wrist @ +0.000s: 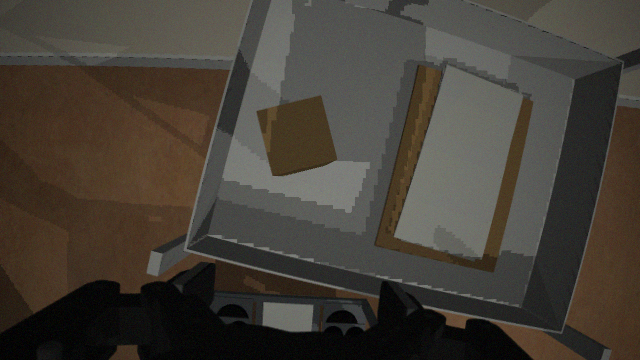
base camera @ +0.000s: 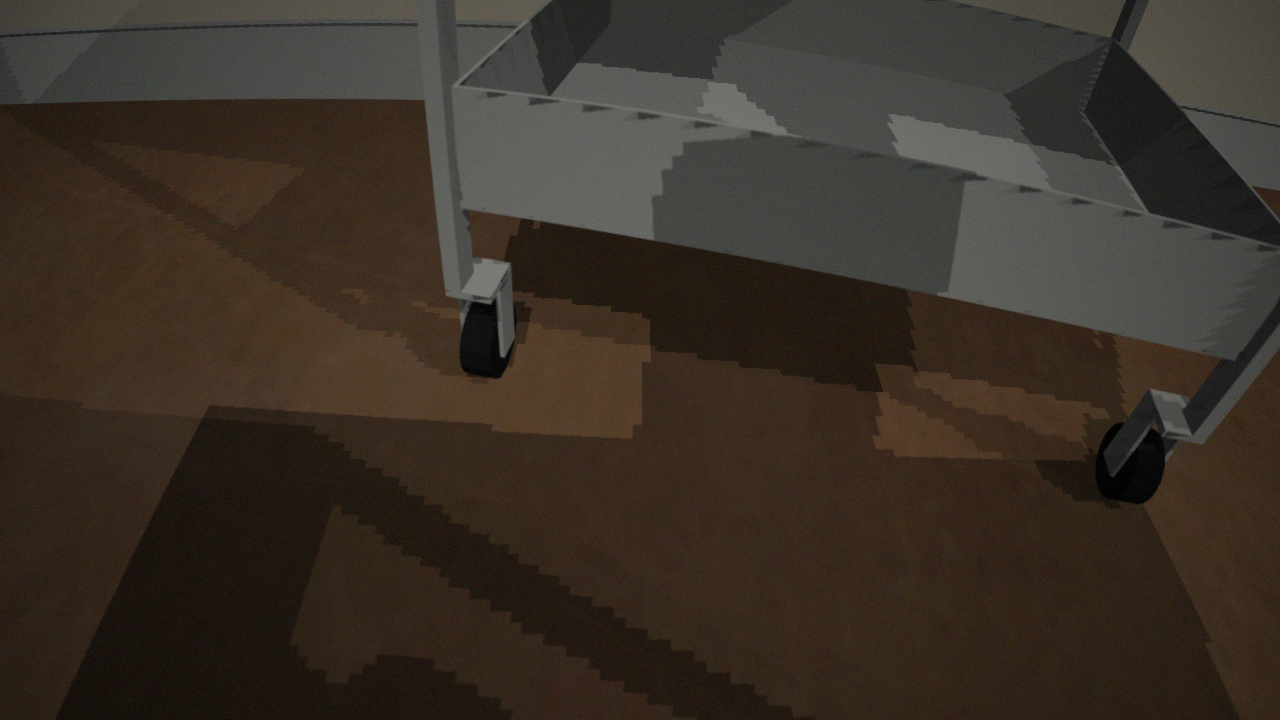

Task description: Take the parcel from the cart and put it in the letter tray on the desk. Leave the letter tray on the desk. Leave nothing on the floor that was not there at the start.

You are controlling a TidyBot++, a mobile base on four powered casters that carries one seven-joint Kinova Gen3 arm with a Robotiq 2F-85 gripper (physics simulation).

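Frame: origin at the arm's base, x left, y ahead, z down, level; metres.
Where they show: gripper, between the fingertips: (wrist: 297,291).
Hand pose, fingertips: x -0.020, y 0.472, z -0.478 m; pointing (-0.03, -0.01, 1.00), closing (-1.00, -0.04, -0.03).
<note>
Things, the pixels of their top centre, and the offset from my fingertips. "spot": a spot on its surface instead. Level surfaces: height alone.
- parcel, centre of its top: (wrist: 296,135) dx +0.008, dy +0.090, dz +0.082 m
- wooden-coloured flat piece, a spot on its surface: (wrist: 509,185) spot: dx -0.262, dy +0.067, dz +0.202 m
- stack, centre of its top: (wrist: 462,163) dx -0.191, dy +0.089, dz +0.196 m
- brown floor, height of its surface: dz +0.874 m
A plain brown box, the parcel (wrist: 297,135), stands in the left part of the cart's top tray in the wrist view, seen almost from straight above. The grey cart (base camera: 554,161) (wrist: 300,265) has raised walls around that tray; the base camera shows its lower tray, legs and casters. My gripper (wrist: 297,291) is open, with its black fingers wide apart at the bottom of the wrist view. It is outside the cart's near wall in that picture, apart from the parcel. The letter tray and the desk do not show in either view.
A wooden-coloured flat piece (wrist: 509,185) with a large white block or stack (wrist: 460,160) on it lies in the right part of the top tray. Cart casters (base camera: 486,340) (base camera: 1131,463) stand on the brown floor (base camera: 760,537). A pale wall is behind the cart.
</note>
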